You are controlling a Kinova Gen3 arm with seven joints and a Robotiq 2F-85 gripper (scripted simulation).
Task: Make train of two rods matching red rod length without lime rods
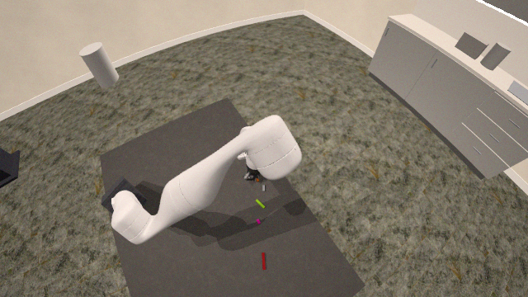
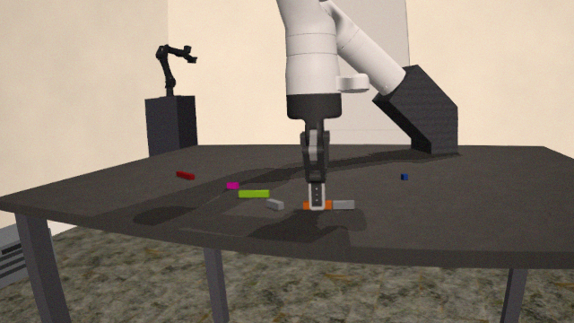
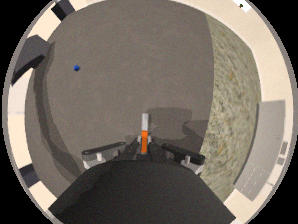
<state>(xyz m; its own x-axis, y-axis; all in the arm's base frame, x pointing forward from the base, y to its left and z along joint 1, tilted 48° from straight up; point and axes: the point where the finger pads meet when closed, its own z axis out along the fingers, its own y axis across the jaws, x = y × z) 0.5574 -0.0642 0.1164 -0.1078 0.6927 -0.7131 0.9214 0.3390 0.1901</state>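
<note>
Right now the orange rod is 1 cm below my hand. Also, from my hand: lime rod (6 cm behind, 12 cm to the right, 2 cm below); then magenta rod (11 cm behind, 18 cm to the right, 2 cm below); then blue rod (19 cm behind, 13 cm to the left, 2 cm below).
</note>
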